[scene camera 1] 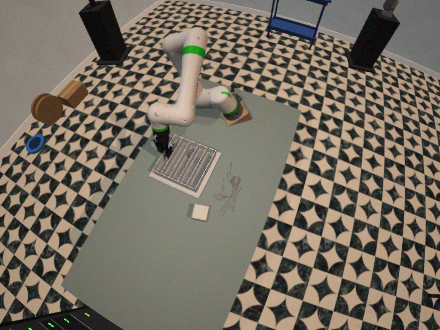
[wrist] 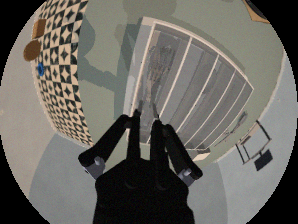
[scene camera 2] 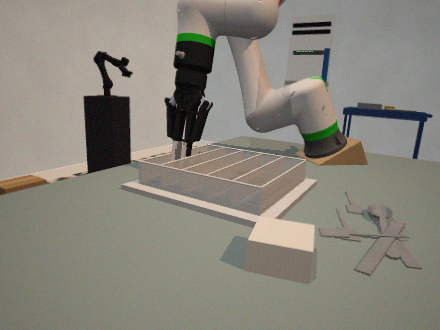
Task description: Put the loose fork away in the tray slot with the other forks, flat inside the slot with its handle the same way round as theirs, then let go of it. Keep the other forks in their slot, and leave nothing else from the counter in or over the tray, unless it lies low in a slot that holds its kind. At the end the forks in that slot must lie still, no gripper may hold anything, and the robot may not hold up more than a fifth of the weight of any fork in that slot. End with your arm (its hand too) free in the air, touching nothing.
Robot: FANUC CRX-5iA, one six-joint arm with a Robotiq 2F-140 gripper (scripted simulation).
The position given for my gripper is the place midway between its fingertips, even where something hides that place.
Observation:
In view: my gripper (scene camera 2: pixel 179 168) and a white box (scene camera 2: pixel 283 249).
My gripper shows as well in the wrist view (wrist: pixel 146 107).

